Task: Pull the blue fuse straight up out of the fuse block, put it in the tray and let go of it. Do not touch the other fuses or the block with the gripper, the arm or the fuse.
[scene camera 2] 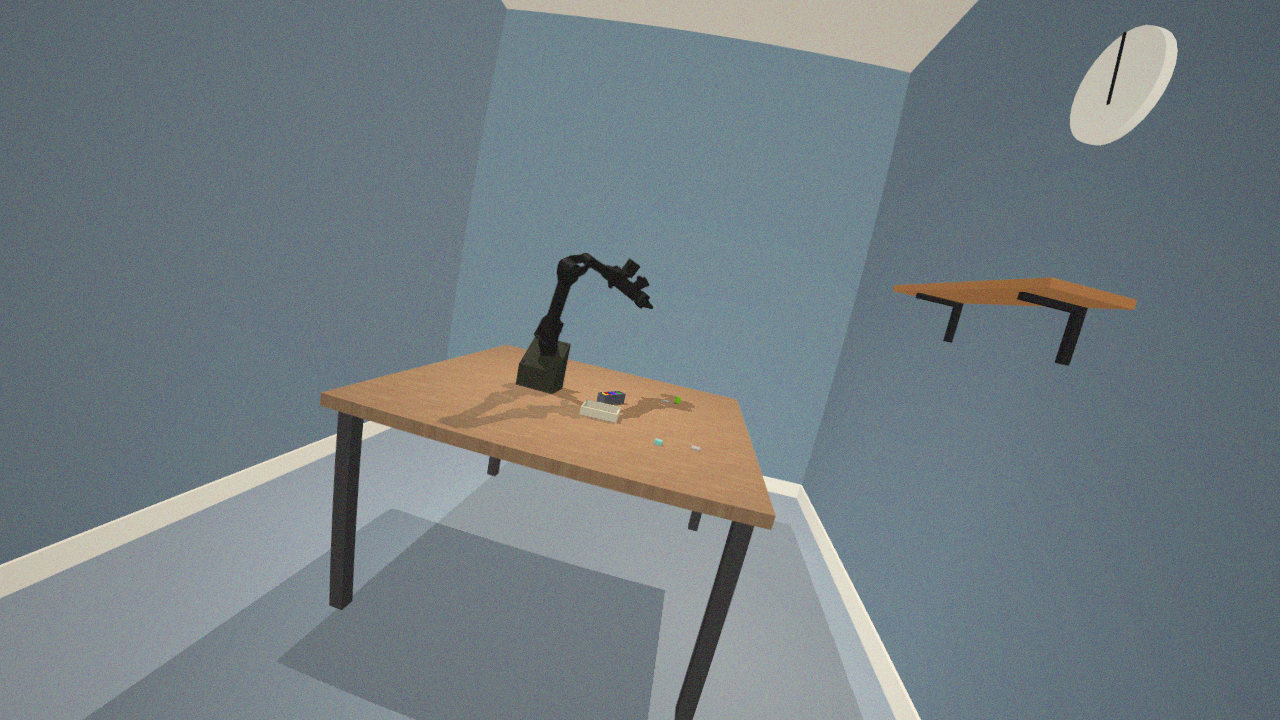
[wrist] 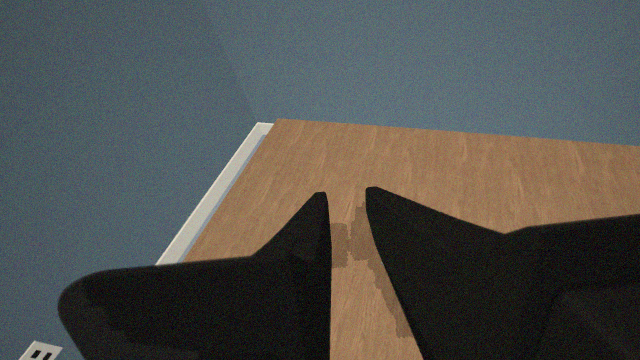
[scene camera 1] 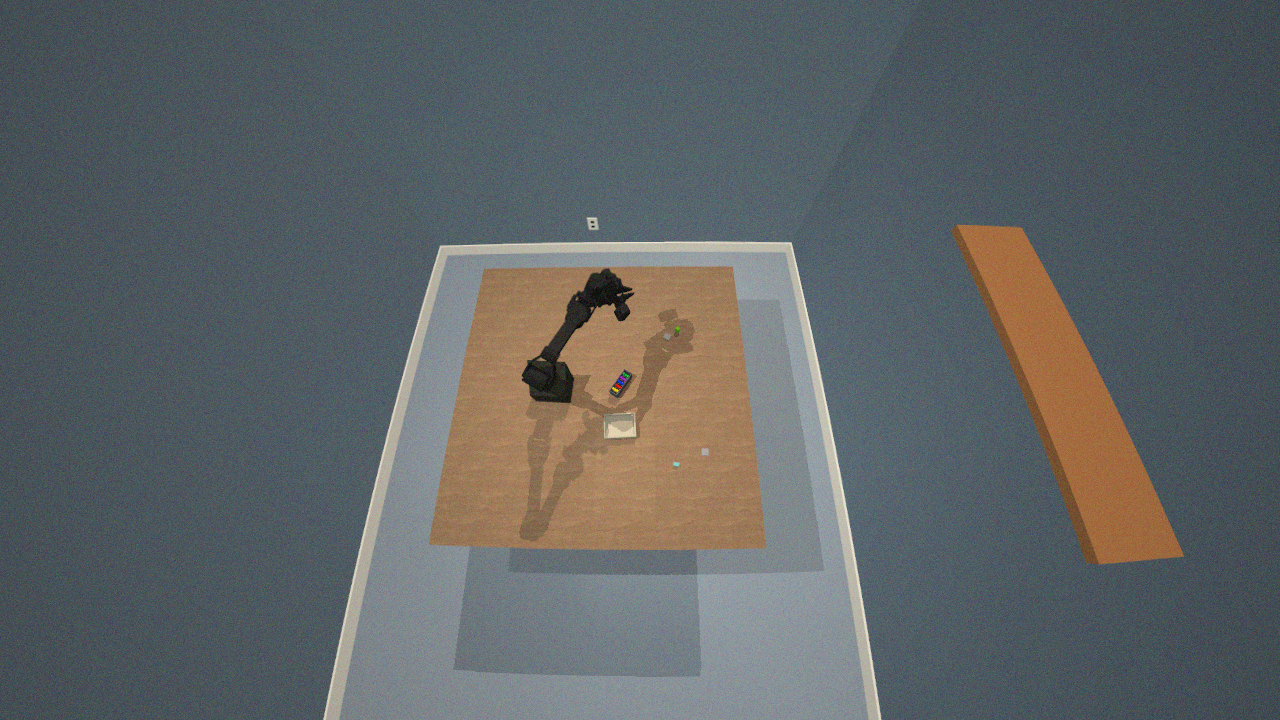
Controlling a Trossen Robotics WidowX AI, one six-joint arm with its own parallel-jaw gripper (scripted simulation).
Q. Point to a tray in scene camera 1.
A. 619, 425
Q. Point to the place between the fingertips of the gripper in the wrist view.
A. At 345, 200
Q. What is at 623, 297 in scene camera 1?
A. The gripper.
